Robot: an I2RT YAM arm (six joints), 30 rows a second.
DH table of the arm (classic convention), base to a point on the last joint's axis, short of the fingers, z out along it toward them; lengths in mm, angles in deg. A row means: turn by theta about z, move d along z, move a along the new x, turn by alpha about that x. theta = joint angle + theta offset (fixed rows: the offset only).
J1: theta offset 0  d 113.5  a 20  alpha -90
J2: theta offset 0  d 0  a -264  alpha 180
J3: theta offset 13.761  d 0  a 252.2  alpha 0
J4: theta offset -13.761  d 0  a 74  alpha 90
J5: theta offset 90  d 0  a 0  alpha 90
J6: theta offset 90  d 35.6  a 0  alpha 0
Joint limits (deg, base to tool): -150..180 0..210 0..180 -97..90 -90..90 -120..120
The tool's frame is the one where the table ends.
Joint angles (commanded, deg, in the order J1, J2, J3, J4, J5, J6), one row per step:
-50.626 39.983 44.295 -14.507 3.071 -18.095
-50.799 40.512 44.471 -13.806 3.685 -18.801
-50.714 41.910 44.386 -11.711 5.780 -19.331
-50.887 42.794 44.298 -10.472 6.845 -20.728
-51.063 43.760 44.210 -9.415 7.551 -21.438
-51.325 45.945 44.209 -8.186 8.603 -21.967
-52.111 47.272 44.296 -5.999 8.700 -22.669
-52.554 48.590 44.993 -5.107 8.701 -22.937
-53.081 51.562 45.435 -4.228 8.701 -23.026
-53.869 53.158 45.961 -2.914 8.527 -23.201
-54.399 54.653 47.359 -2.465 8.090 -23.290
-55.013 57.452 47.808 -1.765 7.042 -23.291
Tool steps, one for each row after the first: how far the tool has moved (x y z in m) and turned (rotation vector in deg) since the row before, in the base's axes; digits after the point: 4 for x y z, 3 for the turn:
0.0007 -0.0022 0.0010 -0.744 0.426 -0.655
0.0031 -0.0055 -0.0002 -0.989 0.313 -1.893
0.0015 -0.0038 -0.0006 -1.061 1.121 -1.005
0.0019 -0.0039 -0.0012 -0.441 0.680 -0.764
0.0044 -0.0079 -0.0040 0.372 1.183 -1.214
0.0014 -0.0062 0.0006 -1.094 0.029 -0.768
0.0019 -0.0049 0.0019 -0.342 0.067 -0.403
0.0055 -0.0104 -0.0053 1.274 1.075 -0.512
0.0015 -0.0069 0.0003 -0.258 -0.018 -0.586
0.0019 -0.0057 0.0043 -0.281 -0.189 -0.084
0.0049 -0.0101 -0.0062 1.457 0.797 0.416

